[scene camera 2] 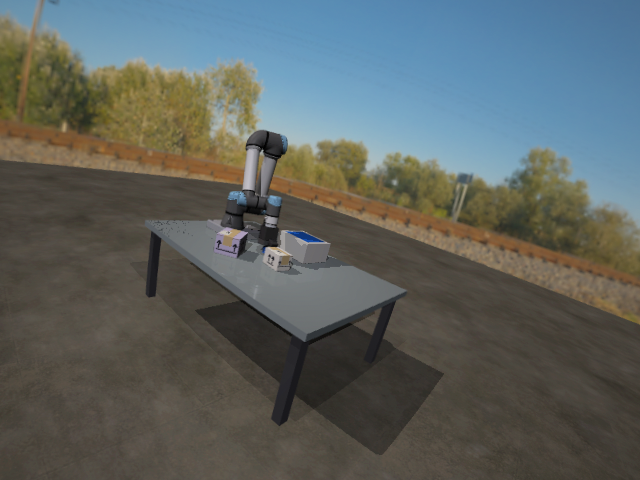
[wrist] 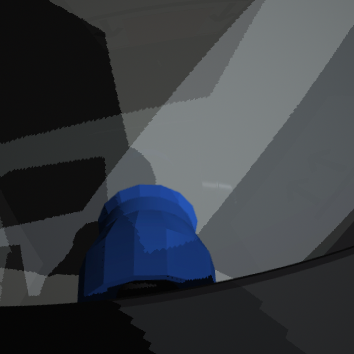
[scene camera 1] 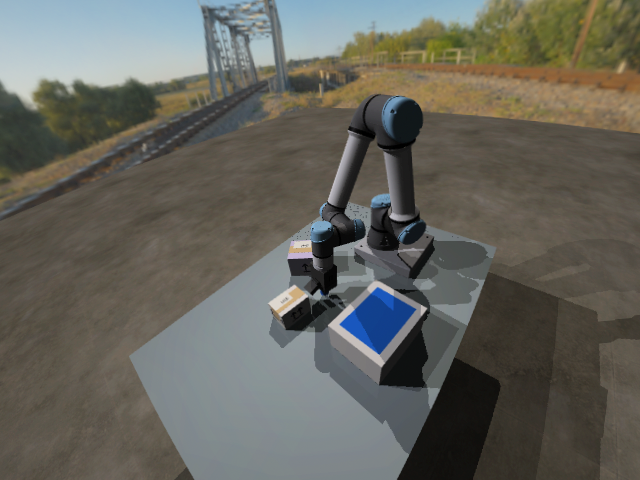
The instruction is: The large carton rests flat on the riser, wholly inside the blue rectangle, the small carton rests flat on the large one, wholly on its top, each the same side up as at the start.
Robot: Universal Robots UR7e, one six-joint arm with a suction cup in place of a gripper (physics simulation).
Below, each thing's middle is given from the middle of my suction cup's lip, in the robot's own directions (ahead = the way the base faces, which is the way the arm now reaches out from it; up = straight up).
Labels:
Now: the small carton (scene camera 1: pixel 290 306) 150 mm ahead of my suction cup, 20 mm to the right of it and 10 mm above it. The rest, counted from my suction cup: riser (scene camera 1: pixel 373 332) (10 mm behind, 270 mm to the left, 30 mm above); then large carton (scene camera 1: pixel 300 253) (70 mm behind, 180 mm to the right, 20 mm above).

